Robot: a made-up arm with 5 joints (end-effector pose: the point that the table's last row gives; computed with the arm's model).
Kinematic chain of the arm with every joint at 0, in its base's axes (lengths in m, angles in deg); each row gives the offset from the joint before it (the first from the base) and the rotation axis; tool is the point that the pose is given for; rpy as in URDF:
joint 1: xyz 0.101 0 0.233 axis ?
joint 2: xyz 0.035 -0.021 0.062 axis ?
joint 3: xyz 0.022 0 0.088 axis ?
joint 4: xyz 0.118 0 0.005 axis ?
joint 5: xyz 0.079 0.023 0 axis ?
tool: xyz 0 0 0 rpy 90 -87.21 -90
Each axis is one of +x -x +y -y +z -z.
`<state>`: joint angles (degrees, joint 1 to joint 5).
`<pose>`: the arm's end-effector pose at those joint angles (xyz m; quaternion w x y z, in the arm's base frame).
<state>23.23 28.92 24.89 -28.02 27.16</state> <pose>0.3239 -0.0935 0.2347 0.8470 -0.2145 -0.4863 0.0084</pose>
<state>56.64 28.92 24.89 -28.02 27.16</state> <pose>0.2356 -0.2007 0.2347 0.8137 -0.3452 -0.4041 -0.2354</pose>
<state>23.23 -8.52 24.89 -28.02 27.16</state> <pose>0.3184 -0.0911 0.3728 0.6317 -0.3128 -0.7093 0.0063</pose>
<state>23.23 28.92 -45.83 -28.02 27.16</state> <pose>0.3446 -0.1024 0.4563 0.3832 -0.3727 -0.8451 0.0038</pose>
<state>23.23 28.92 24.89 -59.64 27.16</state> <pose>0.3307 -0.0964 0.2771 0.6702 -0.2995 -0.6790 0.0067</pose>
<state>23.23 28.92 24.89 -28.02 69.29</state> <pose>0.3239 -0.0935 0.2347 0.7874 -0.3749 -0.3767 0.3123</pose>
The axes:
joint 1: -z
joint 2: +y
joint 3: +y
joint 4: +y
joint 5: -x

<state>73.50 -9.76 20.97 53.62 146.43</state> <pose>0.1575 -0.1836 0.2959 0.7988 -0.2065 0.0694 0.5608</pose>
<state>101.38 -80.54 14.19 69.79 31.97</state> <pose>0.0885 -0.0724 0.4365 0.5882 -0.6227 -0.2867 -0.4289</pose>
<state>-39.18 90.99 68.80 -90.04 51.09</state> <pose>0.1315 0.0274 0.1519 0.7112 -0.0140 -0.1752 0.6806</pose>
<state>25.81 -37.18 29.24 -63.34 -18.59</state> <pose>0.2287 -0.0595 0.4745 0.1490 -0.0381 -0.9859 -0.0651</pose>
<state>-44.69 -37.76 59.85 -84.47 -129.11</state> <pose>0.2036 0.1043 0.4083 0.1728 0.9707 -0.0289 -0.1646</pose>
